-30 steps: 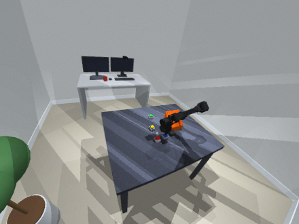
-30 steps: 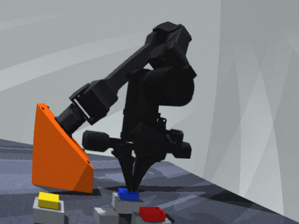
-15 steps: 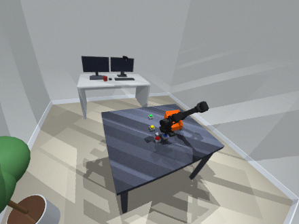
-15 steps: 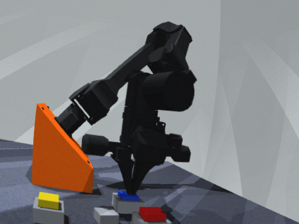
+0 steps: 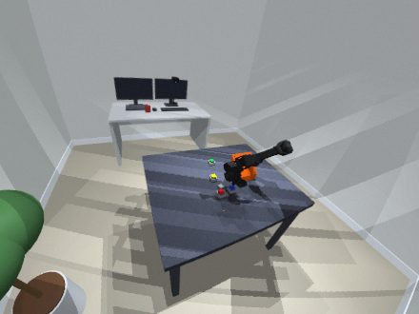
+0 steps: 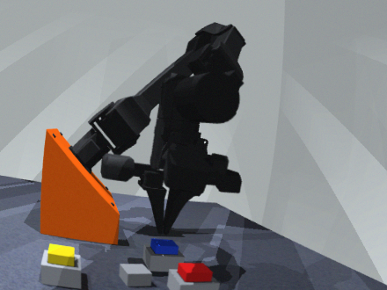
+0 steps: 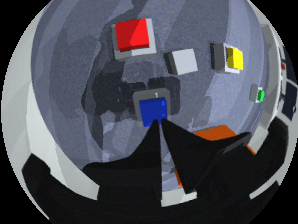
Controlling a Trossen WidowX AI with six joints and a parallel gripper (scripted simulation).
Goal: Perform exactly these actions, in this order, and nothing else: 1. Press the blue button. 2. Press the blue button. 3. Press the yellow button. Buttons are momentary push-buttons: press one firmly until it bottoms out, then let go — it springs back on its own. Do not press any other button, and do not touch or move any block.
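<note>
My gripper tip is now 2 cm above the blue button. From my gripper tip the other things lie so: grey block 7 cm ahead, 5 cm to the right, 4 cm below; yellow button 14 cm to the right, 8 cm ahead, 2 cm below; red button 10 cm ahead, 2 cm to the left, 2 cm below.
</note>
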